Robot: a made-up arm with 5 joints. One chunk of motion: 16 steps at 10 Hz.
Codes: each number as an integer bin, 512 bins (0 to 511) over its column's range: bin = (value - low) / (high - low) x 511, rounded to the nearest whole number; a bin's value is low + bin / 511 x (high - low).
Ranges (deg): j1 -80..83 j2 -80..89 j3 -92..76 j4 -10..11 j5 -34..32
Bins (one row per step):
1: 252 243 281 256 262
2: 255 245 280 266 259
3: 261 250 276 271 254
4: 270 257 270 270 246
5: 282 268 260 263 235
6: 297 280 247 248 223
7: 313 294 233 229 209
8: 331 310 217 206 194
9: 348 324 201 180 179
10: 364 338 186 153 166
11: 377 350 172 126 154
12: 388 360 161 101 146
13: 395 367 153 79 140
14: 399 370 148 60 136
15: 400 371 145 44 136
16: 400 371 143 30 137
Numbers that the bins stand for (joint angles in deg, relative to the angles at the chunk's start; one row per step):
1: 0.38 0.37 0.38 0.52 -0.16
2: 1.34 1.03 0.05 0.93 -0.55
3: 3.25 2.68 -1.26 1.14 -1.19
4: 6.13 5.00 -3.23 1.10 -2.23
5: 9.95 8.63 -6.52 0.81 -3.65
6: 14.74 12.60 -10.79 0.19 -5.20
7: 19.84 17.23 -15.40 -0.59 -7.01
8: 25.58 22.52 -20.66 -1.53 -8.94
9: 31.01 27.15 -25.92 -2.60 -10.88
10: 36.11 31.78 -30.85 -3.71 -12.56
11: 40.26 35.75 -35.45 -4.82 -14.11
12: 43.77 39.06 -39.07 -5.85 -15.14
13: 46.00 41.38 -41.70 -6.75 -15.92
14: 47.27 42.37 -43.34 -7.53 -16.43
15: 47.59 42.70 -44.33 -8.19 -16.43
16: 47.59 42.70 -44.99 -8.77 -16.31

